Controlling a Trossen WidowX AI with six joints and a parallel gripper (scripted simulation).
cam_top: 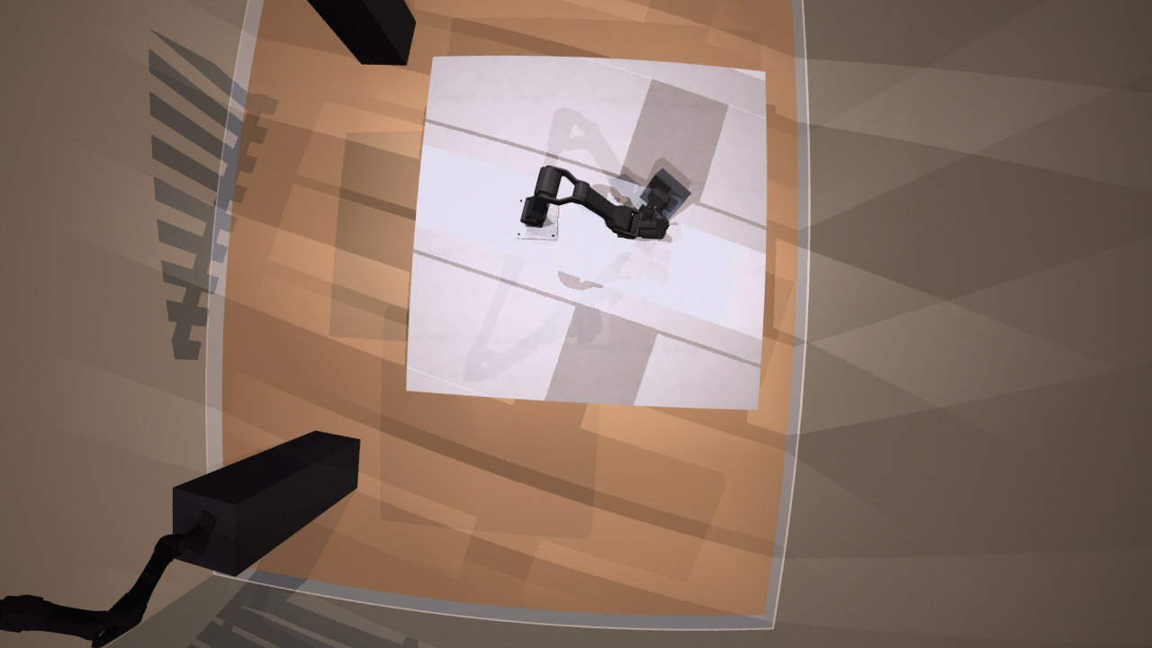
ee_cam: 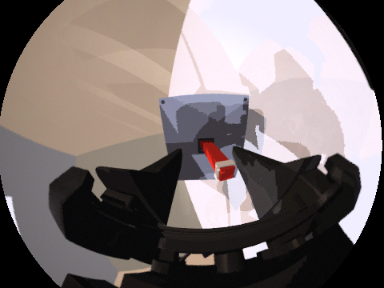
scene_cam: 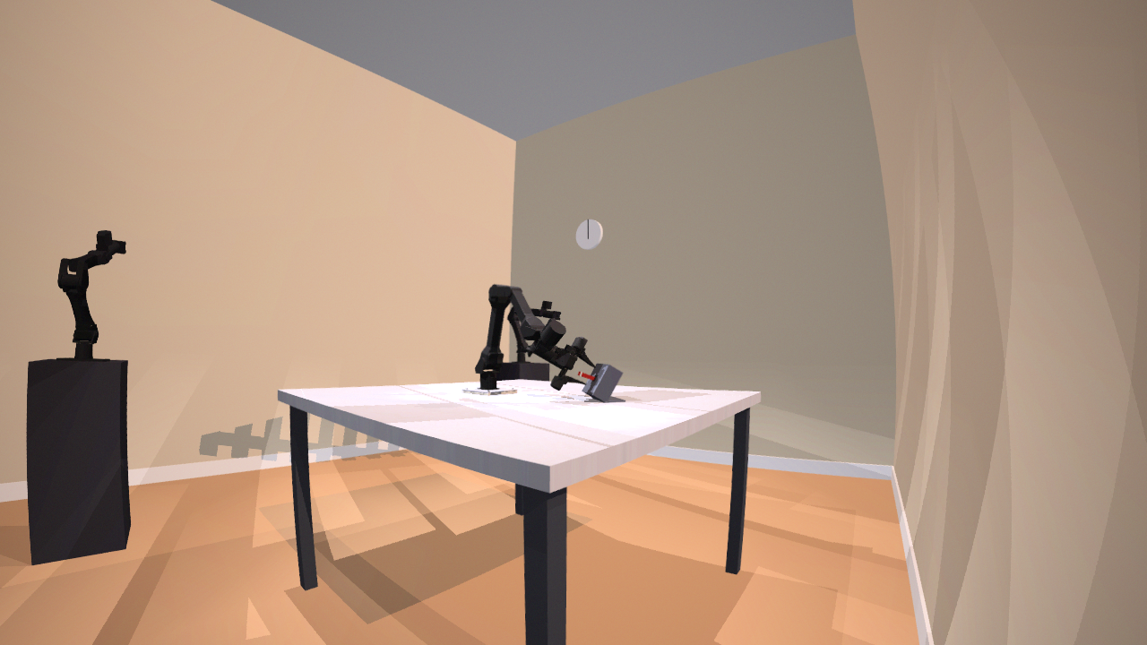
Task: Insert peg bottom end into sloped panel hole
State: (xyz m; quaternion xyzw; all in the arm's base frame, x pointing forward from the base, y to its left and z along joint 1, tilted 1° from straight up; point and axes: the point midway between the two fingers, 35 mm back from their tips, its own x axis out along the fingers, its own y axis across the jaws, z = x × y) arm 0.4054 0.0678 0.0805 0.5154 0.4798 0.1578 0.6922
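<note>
Right now the red peg is 1 cm to the right of my gripper tip and 1 cm behind it. From my gripper tip the other things lie so: grey sloped panel 3 cm to the left, 2 cm below, 2 cm ahead.
</note>
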